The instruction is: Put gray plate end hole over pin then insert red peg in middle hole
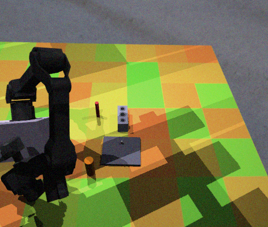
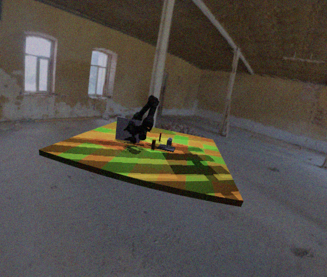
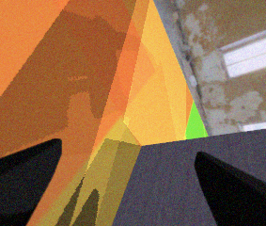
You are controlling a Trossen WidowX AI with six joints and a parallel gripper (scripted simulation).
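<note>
Right now my gripper tip is 36 cm short of the gray plate, 27 cm to the right of it and 4 cm above it. From my gripper tip the other things lie so: orange cylinder: 25 cm ahead, 5 cm to the left, 4 cm below; then red peg: 26 cm ahead, 30 cm to the left, 4 cm below; then dark square base: 36 cm ahead, 15 cm to the left, 7 cm below.
</note>
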